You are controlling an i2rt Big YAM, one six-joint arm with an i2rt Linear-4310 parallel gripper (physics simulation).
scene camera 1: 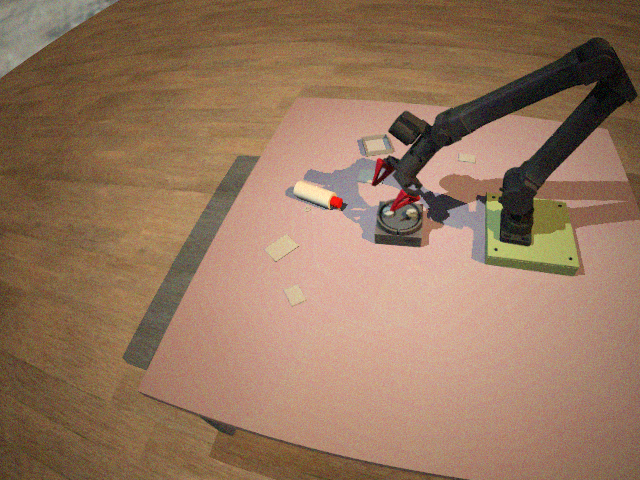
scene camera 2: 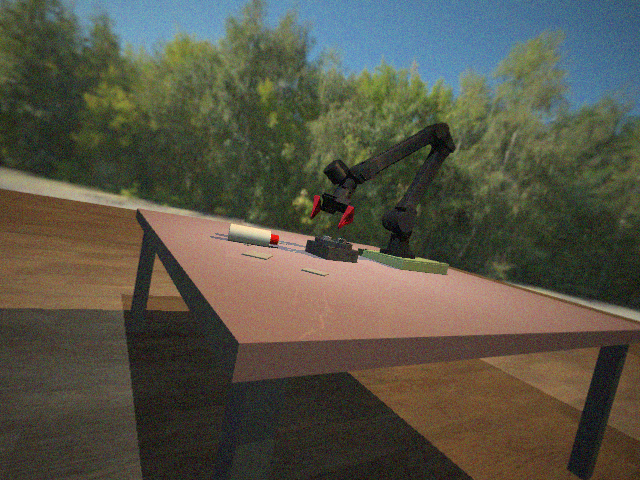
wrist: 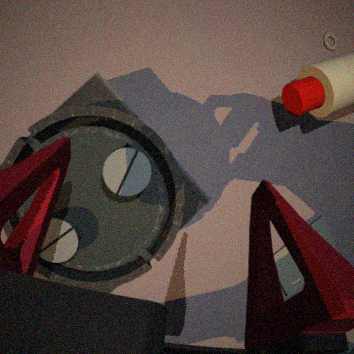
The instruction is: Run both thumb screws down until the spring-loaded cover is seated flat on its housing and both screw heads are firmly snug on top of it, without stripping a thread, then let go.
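Places are measured from the arm's base along level axes (x down, y right, z back), in centimetres.
Pixels of known places: gripper, fingertip midpoint: (scene camera 1: 382, 198) (scene camera 2: 324, 223) (wrist: 166, 167); arm's base, link origin: (scene camera 1: 515, 228) (scene camera 2: 396, 255).
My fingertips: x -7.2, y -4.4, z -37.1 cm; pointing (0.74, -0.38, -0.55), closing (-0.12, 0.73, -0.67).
Observation:
For each thing: its top centre in the pictures, then the offset to it from my fingertips. "*": a spot on its surface instead.
- dark square housing, top centre: (wrist: 90, 203) (scene camera 1: 400, 214) (scene camera 2: 334, 240) dx +5.0, dy +0.0, dz +5.0 cm
- cream bottle, top centre: (scene camera 1: 317, 189) (scene camera 2: 255, 228) dx +5.6, dy +5.0, dz -20.5 cm
- small ring, top centre: (wrist: 330, 40) (scene camera 1: 307, 208) dx +10.4, dy +1.2, dz -23.1 cm
- square tray, surface spot: (scene camera 1: 364, 147) * dx +9.3, dy +32.3, dz -13.5 cm
The dark square housing (scene camera 1: 398, 240) (scene camera 2: 330, 251) (wrist: 98, 91) stands on the table, left of the arm's base. Its round grey cover (scene camera 1: 399, 221) (wrist: 125, 225) lies inside a raised ring. Two pale slotted screw heads stand above the cover: one (scene camera 1: 388, 212) (wrist: 120, 172) on the bottle's side, the other (scene camera 1: 411, 212) (wrist: 62, 245) partly hidden by a finger in the wrist view. How far the cover is seated cannot be told. My gripper (scene camera 1: 382, 197) (scene camera 2: 325, 222) (wrist: 166, 167) is open and empty above the housing, off to one side, with one red finger over the cover.
A cream bottle (scene camera 1: 313, 194) (scene camera 2: 249, 235) (wrist: 340, 82) with a red cap lies left of the housing, with a small ring (scene camera 1: 307, 208) (wrist: 330, 41) beside it. A square tray (scene camera 1: 363, 147) lies behind. Flat cards (scene camera 1: 281, 248) (scene camera 1: 294, 295) (scene camera 1: 466, 158) lie around.

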